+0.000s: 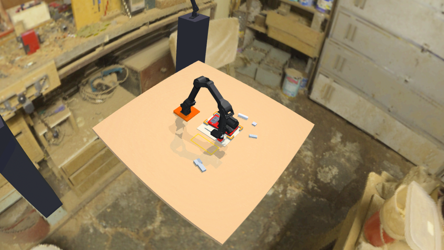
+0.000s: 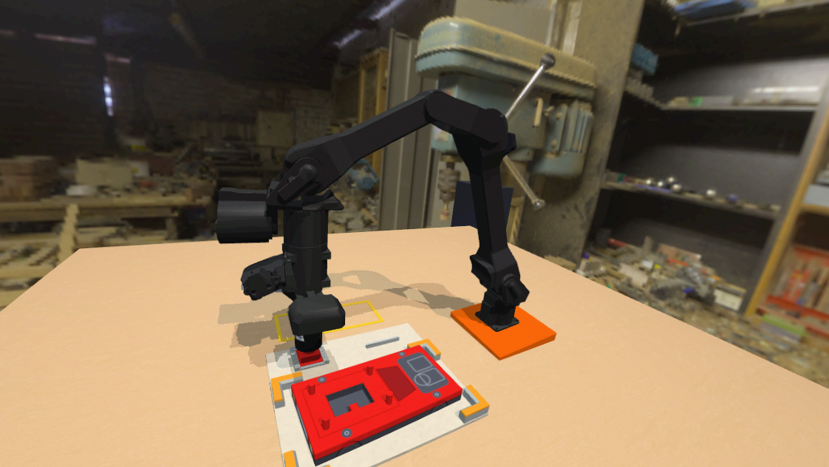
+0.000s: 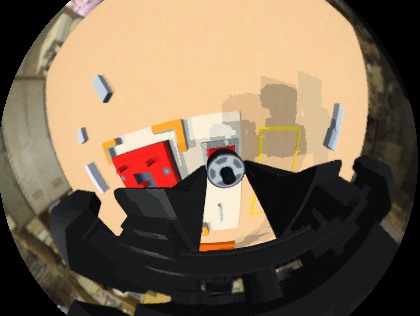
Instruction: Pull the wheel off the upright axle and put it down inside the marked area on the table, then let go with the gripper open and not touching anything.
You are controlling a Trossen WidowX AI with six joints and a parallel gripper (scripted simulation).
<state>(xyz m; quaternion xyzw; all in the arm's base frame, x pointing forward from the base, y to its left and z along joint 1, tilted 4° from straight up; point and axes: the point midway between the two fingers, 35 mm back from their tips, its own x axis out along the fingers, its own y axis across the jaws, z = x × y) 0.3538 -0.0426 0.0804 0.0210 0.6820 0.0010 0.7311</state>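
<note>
The wheel lies right at my gripper tip. Also, from my gripper tip: black upright axle right at my gripper tip.
</note>
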